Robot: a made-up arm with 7 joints.
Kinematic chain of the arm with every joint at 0, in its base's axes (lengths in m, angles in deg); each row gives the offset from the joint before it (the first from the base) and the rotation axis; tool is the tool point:
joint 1: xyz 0 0 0 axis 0 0.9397 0.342
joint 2: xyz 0 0 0 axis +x
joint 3: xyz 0 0 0 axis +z
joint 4: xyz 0.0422 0 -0.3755 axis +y
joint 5: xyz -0.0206 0 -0.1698 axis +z
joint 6: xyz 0 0 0 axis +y
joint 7: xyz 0 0 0 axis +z
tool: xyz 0 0 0
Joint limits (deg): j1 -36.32..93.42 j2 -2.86..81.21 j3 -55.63..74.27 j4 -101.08..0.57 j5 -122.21..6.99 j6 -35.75..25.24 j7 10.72..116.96
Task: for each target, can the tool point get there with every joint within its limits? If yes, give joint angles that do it. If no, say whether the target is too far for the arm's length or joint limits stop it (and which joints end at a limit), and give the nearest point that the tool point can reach.
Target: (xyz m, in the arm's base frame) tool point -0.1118 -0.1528 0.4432
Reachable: no: joint limits stop it (at a limit: joint 1, joint 2, joint 3, joint 4) | nearest point -0.4168 0.0561 -0.0146 | short by 0.588 m
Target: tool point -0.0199 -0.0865 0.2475
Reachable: no: joint limits stop it (at a limit: joint 1, joint 2, joint 4) | nearest point 0.1123 0.3590 0.1887 | short by 0.468 m
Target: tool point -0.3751 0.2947 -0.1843
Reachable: yes | joints 71.50 58.59 -37.72 -59.50 -83.01 -2.37 19.57
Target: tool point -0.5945 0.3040 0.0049
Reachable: no: too far | nearest point -0.4887 0.2499 0.0040 | short by 0.119 m
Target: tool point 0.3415 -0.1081 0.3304
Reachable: no: joint limits stop it (at a limit: joint 1, joint 2, joint 4) | nearest point 0.2563 0.3114 0.1202 | short by 0.477 m
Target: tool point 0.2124 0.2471 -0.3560
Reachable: yes | joints -8.32 16.88 41.97 -75.22 -61.47 4.18 53.67
